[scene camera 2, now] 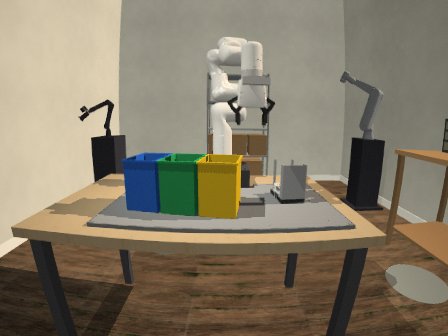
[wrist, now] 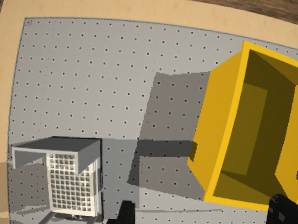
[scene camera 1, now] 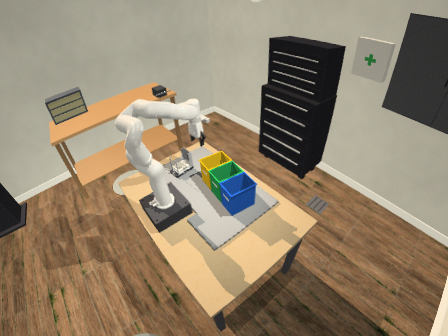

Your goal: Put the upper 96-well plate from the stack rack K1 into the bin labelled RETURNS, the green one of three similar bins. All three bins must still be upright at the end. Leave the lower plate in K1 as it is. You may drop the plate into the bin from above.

A blue bin shows in scene camera 2 and in scene camera 1; in the wrist view it is out of frame. One and the same spot on the blue bin: (scene camera 2: 141, 177) is (scene camera 1: 248, 184).
